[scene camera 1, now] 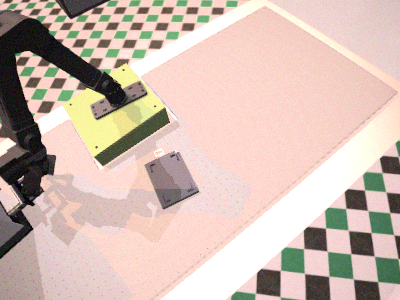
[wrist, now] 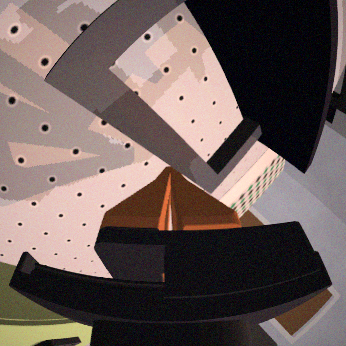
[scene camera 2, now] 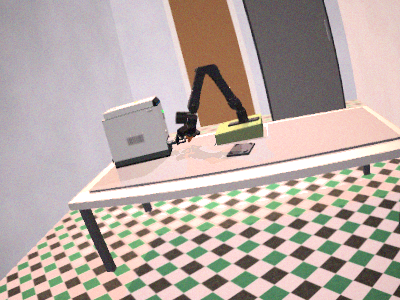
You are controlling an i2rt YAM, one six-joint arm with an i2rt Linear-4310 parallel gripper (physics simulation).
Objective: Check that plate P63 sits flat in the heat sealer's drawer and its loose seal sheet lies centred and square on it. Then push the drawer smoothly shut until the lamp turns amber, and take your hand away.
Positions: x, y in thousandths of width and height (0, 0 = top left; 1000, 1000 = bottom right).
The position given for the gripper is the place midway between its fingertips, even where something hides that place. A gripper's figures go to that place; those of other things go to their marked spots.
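The gripper (wrist: 490, 501) is 13 cm from the lens, while a sealer drawer (wrist: 805, 195) sits 6 cm from the lens.
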